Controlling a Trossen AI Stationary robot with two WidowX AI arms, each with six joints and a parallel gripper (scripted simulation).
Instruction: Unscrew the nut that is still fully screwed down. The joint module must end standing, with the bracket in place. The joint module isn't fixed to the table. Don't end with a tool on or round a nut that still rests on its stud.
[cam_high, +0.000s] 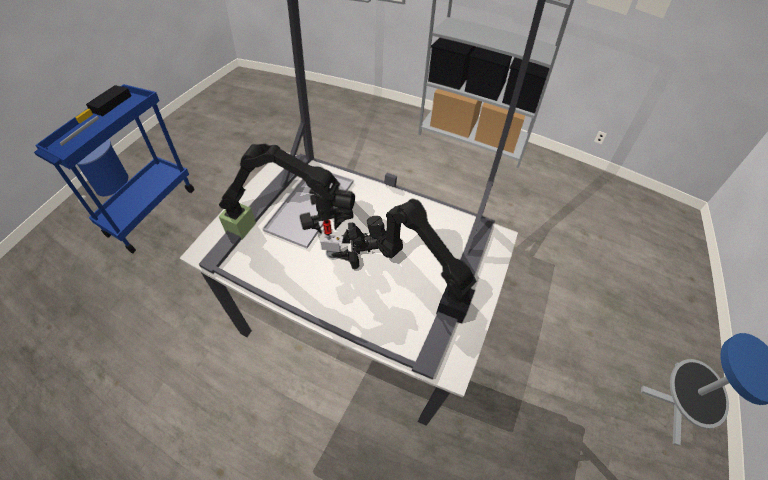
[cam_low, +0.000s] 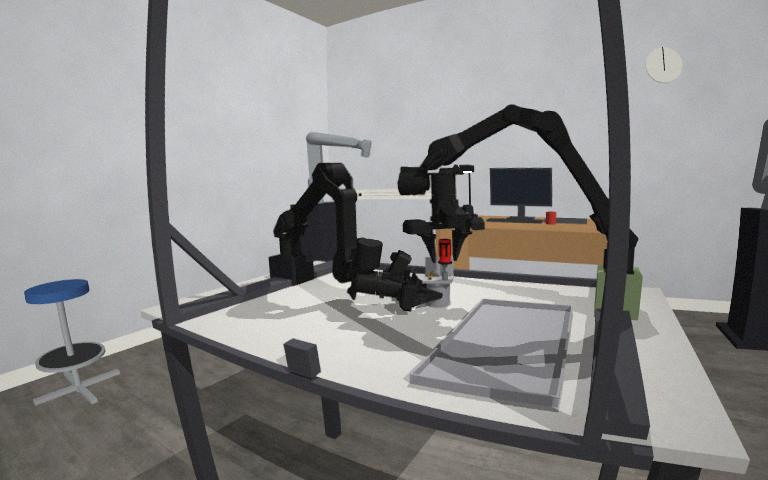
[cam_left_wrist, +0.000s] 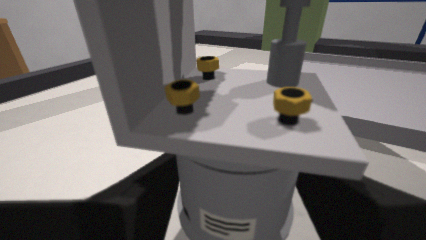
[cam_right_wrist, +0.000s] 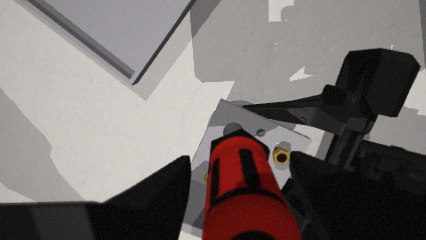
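Note:
Right now the red-handled nut driver is 30 mm below my right hand. The rest, counted from my right hand: l-shaped bracket 70 mm below, 20 mm to the left, 10 mm ahead; then grey joint module 110 mm below, 20 mm to the left, 10 mm ahead; then shallow grey tray 190 mm to the right, 170 mm behind, 140 mm below.
My left hand is 1 cm short of the grey joint module and 3 cm to the left of it. Also, from my left hand: l-shaped bracket: 1 cm ahead, 3 cm to the right, 4 cm above; then red-handled nut driver: 5 cm to the right, 8 cm above; then shallow grey tray: 17 cm behind, 24 cm to the right, 3 cm below.

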